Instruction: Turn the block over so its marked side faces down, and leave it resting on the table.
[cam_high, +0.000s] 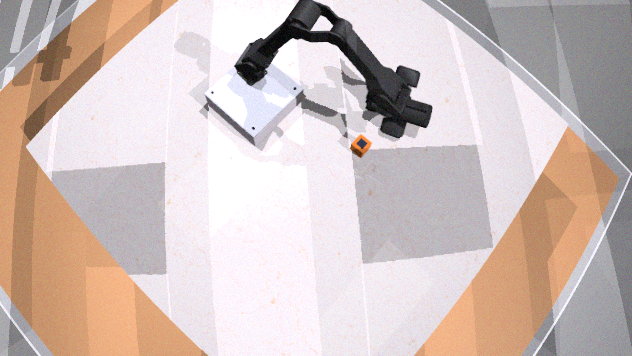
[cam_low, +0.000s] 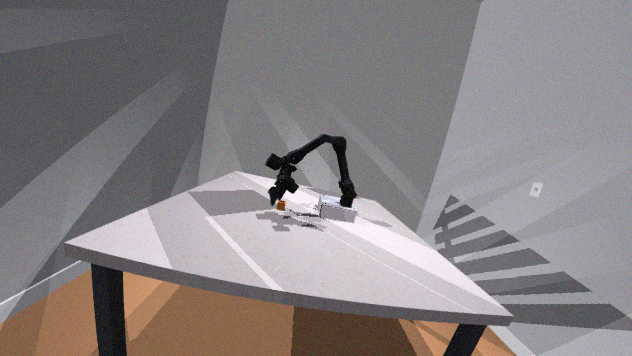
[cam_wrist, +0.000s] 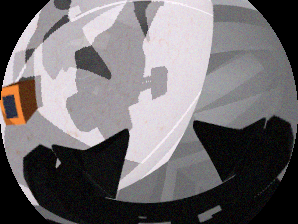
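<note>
Right now the orange block is 180 mm to the right of my gripper tip, 50 mm below it and 10 mm behind it.
</note>
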